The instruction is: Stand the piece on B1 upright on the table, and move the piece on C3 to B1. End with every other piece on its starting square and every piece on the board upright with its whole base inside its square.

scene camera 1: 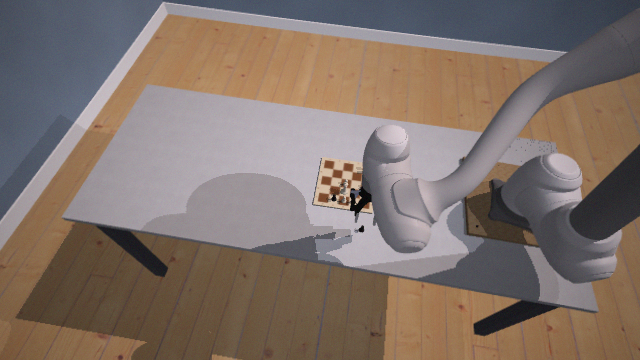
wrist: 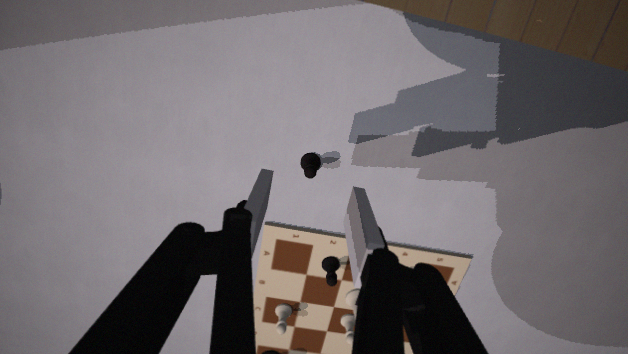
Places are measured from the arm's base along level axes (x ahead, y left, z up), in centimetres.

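Where they show: gripper, between the fingertips: point(scene camera 1: 365, 220) point(wrist: 309, 197); arm's base, origin of its link: point(scene camera 1: 514, 205).
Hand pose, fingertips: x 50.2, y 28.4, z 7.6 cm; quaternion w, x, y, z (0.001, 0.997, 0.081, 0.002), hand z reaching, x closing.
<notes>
Things, the pixels of their centre, and the offset from my fingertips. "*": a spot on its surface instead. Level surfaces: height alone.
- chessboard, middle of its body: point(wrist: 346, 319) point(scene camera 1: 346, 183) dz -8.6, dx +10.9, dy -17.0 cm
- Square B1, a spot on its surface: point(wrist: 286, 285) * dz -8.3, dx +2.7, dy -14.5 cm
- king's white base, middle of its body: point(wrist: 360, 320) dz -5.1, dx +10.5, dy -13.3 cm
- white king, a spot on its surface: point(scene camera 1: 344, 186) * dz -3.8, dx +10.7, dy -12.7 cm
- table's, height of its surface: dz -8.9 cm
A black pawn point(scene camera 1: 361, 229) point(wrist: 310, 162) stands upright on the table, just off the A side of the chessboard point(scene camera 1: 318, 186) point(wrist: 269, 237). My gripper point(scene camera 1: 366, 218) point(wrist: 309, 197) is partly open above the table beside this pawn; nothing is between its fingers. Square B1 point(wrist: 286, 285) is bare in the wrist view. A white pawn point(wrist: 348, 322) stands on C3, partly behind the right finger. Another white pawn point(wrist: 283, 312) stands on C1. A black pawn point(wrist: 330, 265) stands on A2. The king's white base point(wrist: 353, 297) shows beside the right finger.
In the scene view, a black pawn point(scene camera 1: 333, 198), a white pawn point(scene camera 1: 344, 200) and the white king point(scene camera 1: 344, 186) stand on the board. The arm hides the board's right side. The table's point(scene camera 1: 225, 130) front edge lies beyond the loose pawn.
</notes>
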